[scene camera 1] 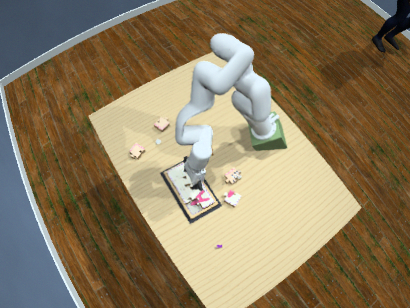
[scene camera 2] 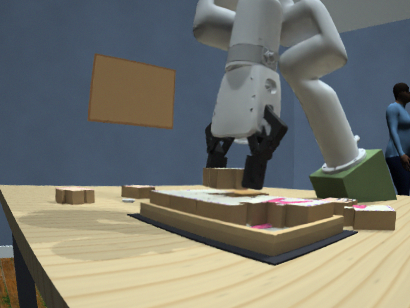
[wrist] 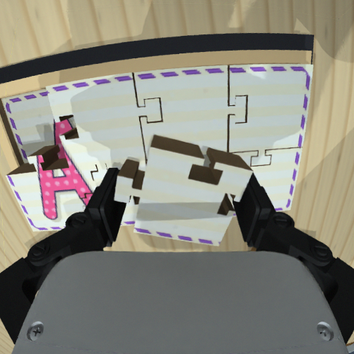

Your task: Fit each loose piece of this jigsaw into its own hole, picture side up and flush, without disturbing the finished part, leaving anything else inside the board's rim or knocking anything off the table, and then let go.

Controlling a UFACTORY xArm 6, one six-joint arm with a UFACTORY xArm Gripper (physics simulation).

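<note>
My gripper (scene camera 2: 235, 175) (wrist: 179, 184) is shut on a pale striped jigsaw piece (scene camera 2: 223, 178) (wrist: 175, 187) with a purple dashed edge. The piece is picture side up, above the board, turned slightly against its grid; it hides what lies under it. The board's wooden rim (scene camera 2: 310, 233) (wrist: 200, 59) surrounds fitted pieces (wrist: 185, 95) and a pink dotted letter A (wrist: 60, 182). A recessed hole (wrist: 35, 117) shows at the board's left corner in the wrist view. Loose pieces lie outside: two (scene camera 1: 161, 124) (scene camera 1: 136, 151) on one side, and two (scene camera 1: 232, 175) (scene camera 1: 232, 198) on the robot's side.
A black border (scene camera 1: 176, 198) (scene camera 2: 200, 240) runs around the board. A small pale disc (scene camera 1: 158, 142) (scene camera 2: 128, 200) and a small purple thing (scene camera 1: 219, 246) lie on the table. The arm stands on a green block (scene camera 1: 270, 142) (scene camera 2: 345, 180). A person (scene camera 2: 397, 125) stands beyond the table.
</note>
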